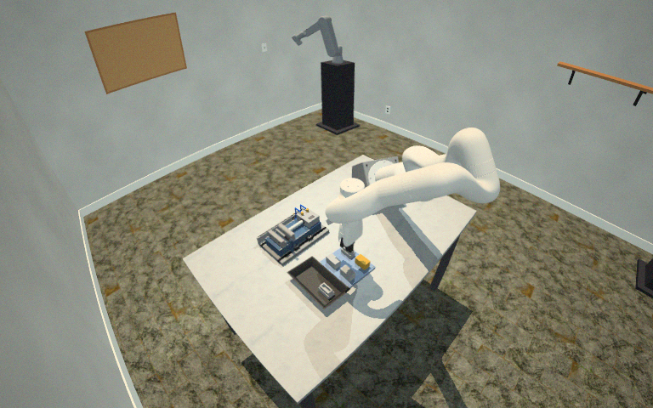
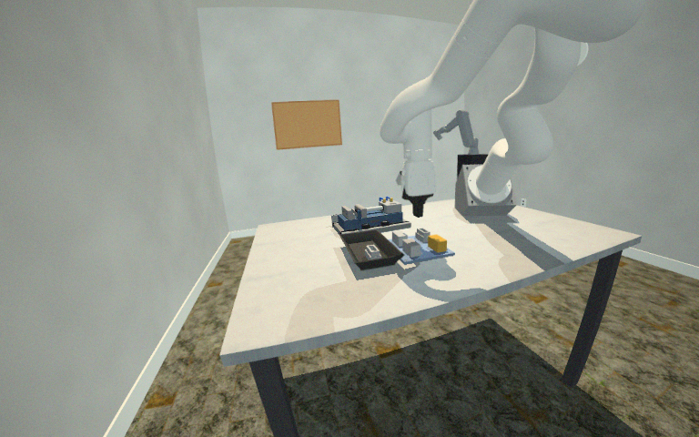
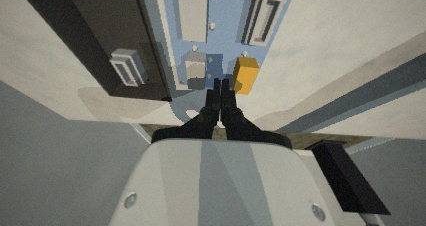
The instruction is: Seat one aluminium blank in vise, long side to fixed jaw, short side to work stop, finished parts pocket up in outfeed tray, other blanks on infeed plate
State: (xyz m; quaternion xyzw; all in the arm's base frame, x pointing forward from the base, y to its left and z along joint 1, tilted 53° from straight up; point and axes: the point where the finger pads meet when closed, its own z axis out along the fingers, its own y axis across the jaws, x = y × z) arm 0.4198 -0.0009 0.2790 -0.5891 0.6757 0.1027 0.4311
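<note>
The brass blank lies 11 cm below my hand, 5 cm behind it and 4 cm to the left of it. Also, from my hand: blue vise (30 cm to the right, 9 cm below, 7 cm ahead).
</note>
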